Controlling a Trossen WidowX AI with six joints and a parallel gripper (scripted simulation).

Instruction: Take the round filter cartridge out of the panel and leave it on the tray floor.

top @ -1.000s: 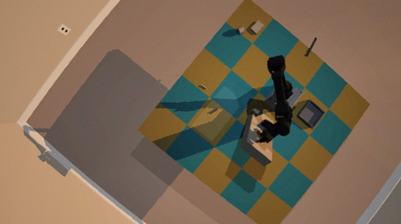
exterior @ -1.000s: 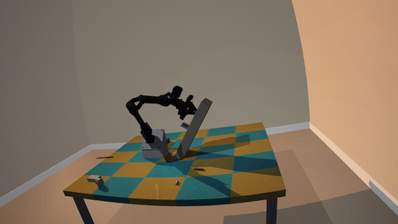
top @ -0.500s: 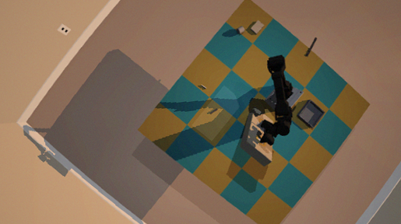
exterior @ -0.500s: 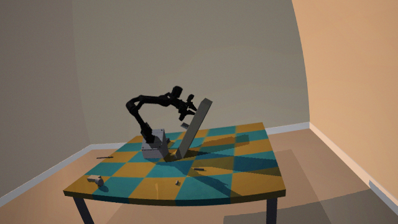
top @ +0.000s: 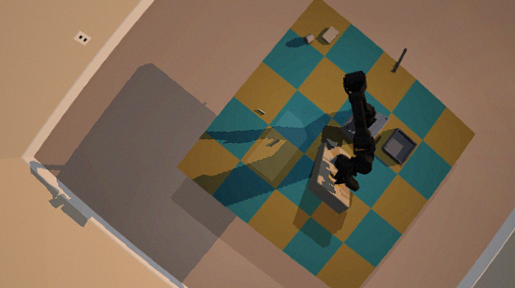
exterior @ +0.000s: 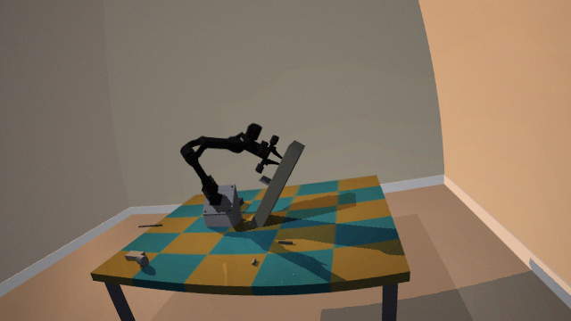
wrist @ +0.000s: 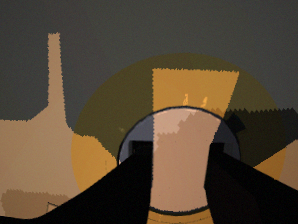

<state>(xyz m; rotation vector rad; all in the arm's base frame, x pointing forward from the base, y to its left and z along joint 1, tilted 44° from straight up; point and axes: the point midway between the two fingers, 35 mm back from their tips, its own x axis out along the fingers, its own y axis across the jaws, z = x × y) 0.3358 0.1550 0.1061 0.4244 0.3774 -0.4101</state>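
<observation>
The round filter cartridge lies 1 cm ahead of my gripper tip and 1 cm below it. From my gripper tip the other things lie so: tan block 63 cm behind, 51 cm to the right, 27 cm below; grey tray 46 cm behind, 23 cm to the left, 27 cm below.
</observation>
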